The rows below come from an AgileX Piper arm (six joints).
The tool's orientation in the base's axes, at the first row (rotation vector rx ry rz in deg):
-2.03, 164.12, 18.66
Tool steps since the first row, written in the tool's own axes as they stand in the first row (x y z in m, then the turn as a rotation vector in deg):
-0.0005, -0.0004, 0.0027, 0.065, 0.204, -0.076
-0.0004, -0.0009, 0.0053, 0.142, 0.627, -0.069
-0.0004, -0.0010, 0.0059, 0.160, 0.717, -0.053
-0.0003, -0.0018, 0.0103, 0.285, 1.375, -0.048
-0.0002, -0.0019, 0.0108, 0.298, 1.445, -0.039
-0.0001, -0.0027, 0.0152, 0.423, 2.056, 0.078
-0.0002, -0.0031, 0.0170, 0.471, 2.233, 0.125
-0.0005, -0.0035, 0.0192, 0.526, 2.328, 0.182
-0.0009, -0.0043, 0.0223, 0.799, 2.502, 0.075
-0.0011, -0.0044, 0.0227, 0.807, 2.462, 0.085
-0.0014, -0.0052, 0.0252, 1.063, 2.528, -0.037
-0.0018, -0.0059, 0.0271, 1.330, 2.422, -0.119
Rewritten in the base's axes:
0.0012, 0.0002, -0.0025, -0.093, 0.182, 0.099
0.0018, 0.0003, -0.0051, -0.188, 0.596, 0.165
0.0019, 0.0003, -0.0057, -0.206, 0.688, 0.165
0.0030, 0.0006, -0.0100, -0.360, 1.331, 0.271
0.0030, 0.0006, -0.0105, -0.374, 1.401, 0.275
0.0041, 0.0008, -0.0149, -0.498, 2.023, 0.265
0.0046, 0.0008, -0.0166, -0.542, 2.207, 0.247
0.0055, 0.0009, -0.0187, -0.586, 2.312, 0.200
0.0067, 0.0008, -0.0217, -0.886, 2.459, 0.269
0.0070, 0.0008, -0.0221, -0.889, 2.422, 0.249
0.0080, 0.0006, -0.0245, -1.170, 2.461, 0.312
0.0089, 0.0003, -0.0263, -1.443, 2.340, 0.298

